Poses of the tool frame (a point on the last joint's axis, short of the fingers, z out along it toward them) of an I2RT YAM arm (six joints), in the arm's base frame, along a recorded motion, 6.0 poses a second.
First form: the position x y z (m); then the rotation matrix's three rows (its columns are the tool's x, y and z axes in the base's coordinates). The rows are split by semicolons.
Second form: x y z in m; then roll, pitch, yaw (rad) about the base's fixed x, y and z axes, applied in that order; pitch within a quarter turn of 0, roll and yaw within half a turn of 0. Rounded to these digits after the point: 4 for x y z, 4 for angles.
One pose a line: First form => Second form
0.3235 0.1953 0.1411; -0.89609 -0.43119 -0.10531; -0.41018 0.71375 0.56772; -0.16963 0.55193 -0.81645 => 0.3235 0.1953 0.1411 2.5472 0.1705 -2.7123
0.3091 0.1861 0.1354; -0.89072 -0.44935 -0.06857; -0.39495 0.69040 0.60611; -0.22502 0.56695 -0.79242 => 0.3091 0.1861 0.1354 2.5206 0.2270 -2.7242
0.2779 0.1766 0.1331; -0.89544 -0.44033 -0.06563; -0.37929 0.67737 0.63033; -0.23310 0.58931 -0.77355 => 0.2779 0.1766 0.1331 2.4906 0.2353 -2.7409
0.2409 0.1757 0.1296; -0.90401 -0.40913 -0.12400; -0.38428 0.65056 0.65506; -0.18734 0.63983 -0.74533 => 0.2409 0.1757 0.1296 2.4322 0.1885 -2.7397
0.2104 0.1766 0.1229; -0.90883 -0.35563 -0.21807; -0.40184 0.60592 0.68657; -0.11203 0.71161 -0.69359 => 0.2104 0.1766 0.1229 2.3434 0.1123 -2.7253
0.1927 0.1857 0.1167; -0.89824 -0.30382 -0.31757; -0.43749 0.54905 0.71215; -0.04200 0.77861 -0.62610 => 0.1927 0.1857 0.1167 2.2480 0.0420 -2.6884
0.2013 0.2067 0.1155; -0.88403 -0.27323 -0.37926; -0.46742 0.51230 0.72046; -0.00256 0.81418 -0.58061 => 0.2013 0.2067 0.1155 2.1903 0.0026 -2.6552
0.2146 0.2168 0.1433; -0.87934 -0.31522 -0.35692; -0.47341 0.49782 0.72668; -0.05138 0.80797 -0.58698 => 0.2146 0.2168 0.1433 2.1991 0.0514 -2.6477
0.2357 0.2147 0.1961; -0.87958 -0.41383 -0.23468; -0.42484 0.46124 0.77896; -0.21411 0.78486 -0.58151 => 0.2357 0.2147 0.1961 2.2085 0.2158 -2.6916
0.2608 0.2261 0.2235; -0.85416 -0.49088 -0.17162; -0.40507 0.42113 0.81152; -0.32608 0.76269 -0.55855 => 0.2608 0.2261 0.2235 2.2029 0.3322 -2.6988
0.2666 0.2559 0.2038; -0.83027 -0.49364 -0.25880; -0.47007 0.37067 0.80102; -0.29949 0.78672 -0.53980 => 0.2666 0.2559 0.2038 2.1722 0.3042 -2.6264
